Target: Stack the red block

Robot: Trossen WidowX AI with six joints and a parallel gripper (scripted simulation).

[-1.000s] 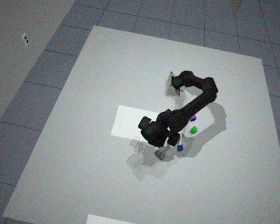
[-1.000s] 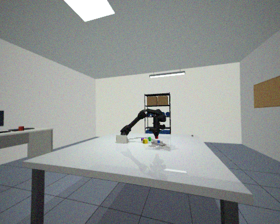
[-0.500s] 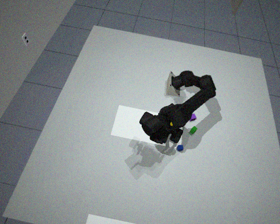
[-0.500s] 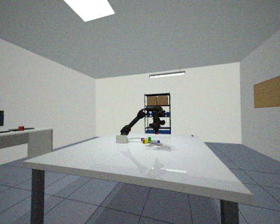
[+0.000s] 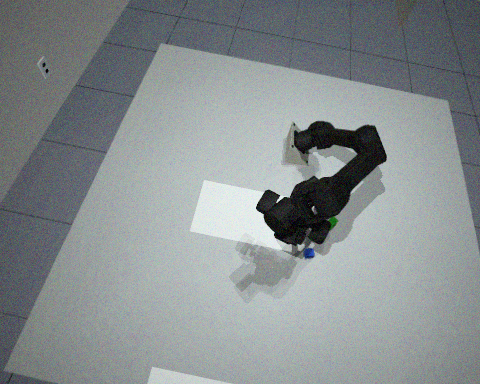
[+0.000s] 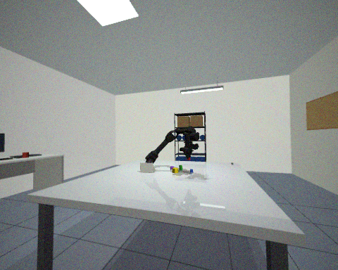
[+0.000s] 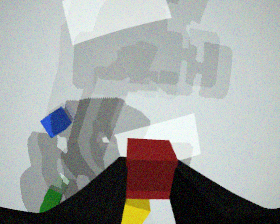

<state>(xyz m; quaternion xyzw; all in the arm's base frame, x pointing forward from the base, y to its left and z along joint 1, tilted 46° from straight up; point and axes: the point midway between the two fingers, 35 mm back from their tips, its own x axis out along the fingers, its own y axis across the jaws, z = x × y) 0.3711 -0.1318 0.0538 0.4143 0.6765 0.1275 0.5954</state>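
Right now the purple block is 170 mm behind my gripper tip, 170 mm to the left of it and 120 mm below it. Round my gripper tip: blue block (20 mm ahead, 100 mm to the left, 120 mm below); red block (right at my gripper tip); yellow block (120 mm behind, 60 mm to the left, 110 mm below).
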